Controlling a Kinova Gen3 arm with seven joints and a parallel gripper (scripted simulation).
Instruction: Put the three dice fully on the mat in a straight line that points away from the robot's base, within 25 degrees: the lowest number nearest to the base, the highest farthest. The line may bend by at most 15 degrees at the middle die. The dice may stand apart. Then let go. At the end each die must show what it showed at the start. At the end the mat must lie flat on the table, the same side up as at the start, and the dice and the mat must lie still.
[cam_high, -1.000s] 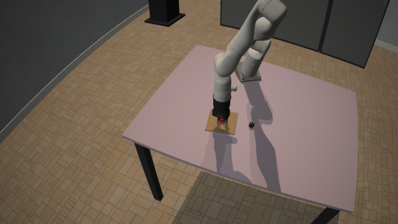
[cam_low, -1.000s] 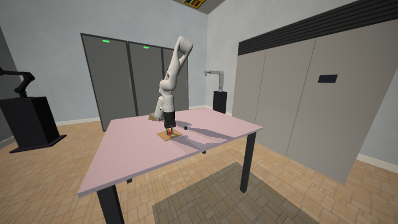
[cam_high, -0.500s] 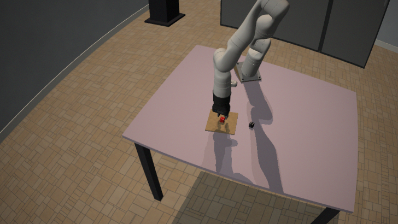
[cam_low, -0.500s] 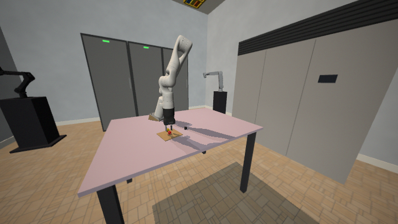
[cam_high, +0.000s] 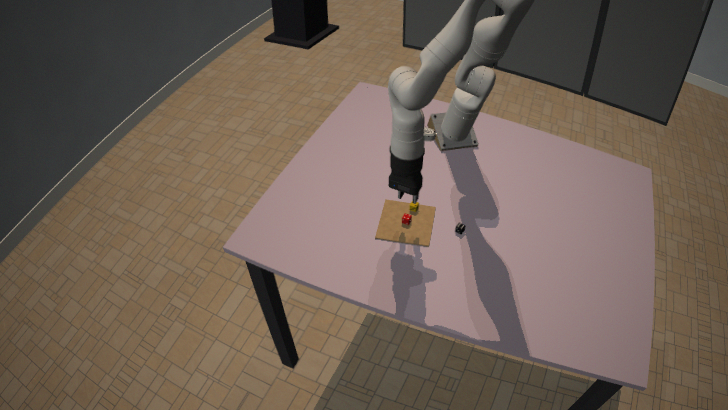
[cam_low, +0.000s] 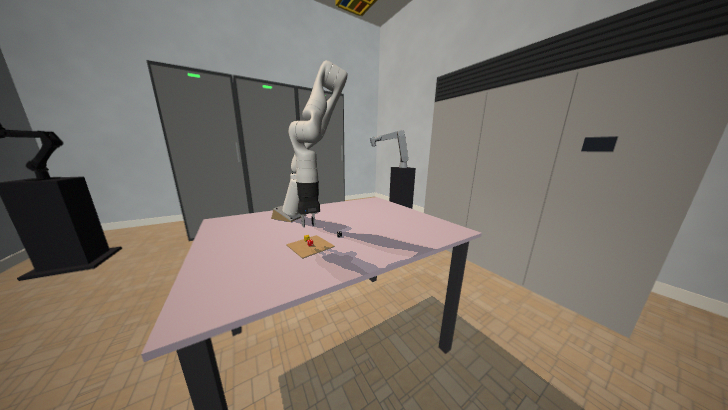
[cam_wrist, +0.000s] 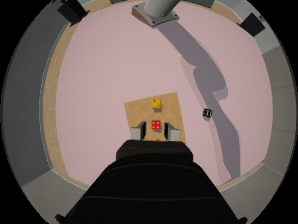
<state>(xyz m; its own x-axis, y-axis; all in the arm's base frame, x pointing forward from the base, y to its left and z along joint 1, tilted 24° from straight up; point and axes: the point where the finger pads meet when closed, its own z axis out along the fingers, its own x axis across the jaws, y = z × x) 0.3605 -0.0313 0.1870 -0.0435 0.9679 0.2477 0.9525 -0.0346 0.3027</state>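
Right now my hand is 40 mm past the black die, 140 mm to the right of it and 90 mm above it. Also, from my hand: yellow die (50 mm behind, 90 mm below); square mat (100 mm below); red die (90 mm below).
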